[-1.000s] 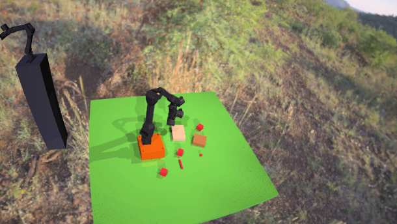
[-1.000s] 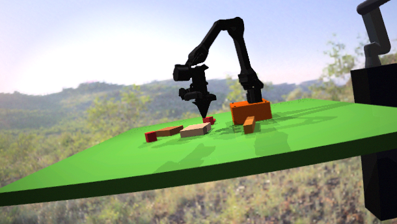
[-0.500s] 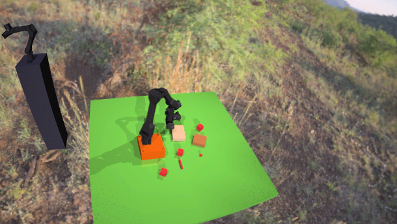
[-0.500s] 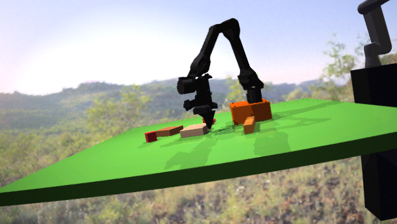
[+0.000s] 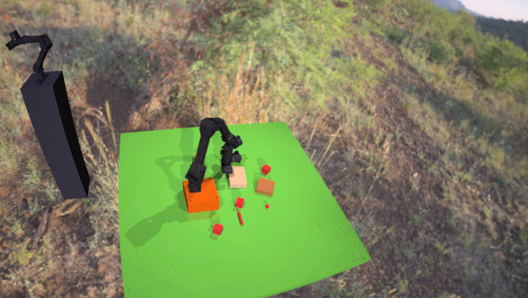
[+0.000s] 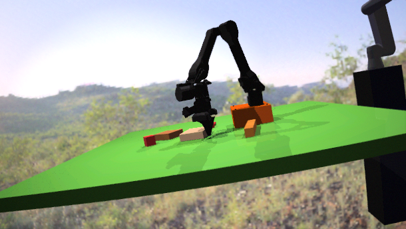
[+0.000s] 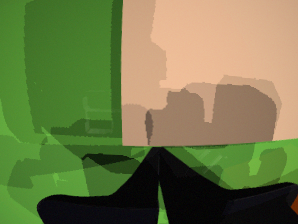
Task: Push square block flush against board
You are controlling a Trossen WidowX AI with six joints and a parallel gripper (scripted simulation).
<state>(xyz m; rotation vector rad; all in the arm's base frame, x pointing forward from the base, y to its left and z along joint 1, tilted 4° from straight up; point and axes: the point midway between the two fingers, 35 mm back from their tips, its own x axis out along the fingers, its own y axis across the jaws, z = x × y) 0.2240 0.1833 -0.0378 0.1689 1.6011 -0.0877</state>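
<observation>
The tan flat piece is 6 cm ahead of my gripper tip, 6 cm to the right of it and 1 cm above it. Round my gripper tip: brown flat piece: 21 cm ahead, 17 cm to the right, 1 cm above; small orange block: 17 cm behind, 5 cm to the left, 1 cm above; thin red bar: 36 cm to the right.
</observation>
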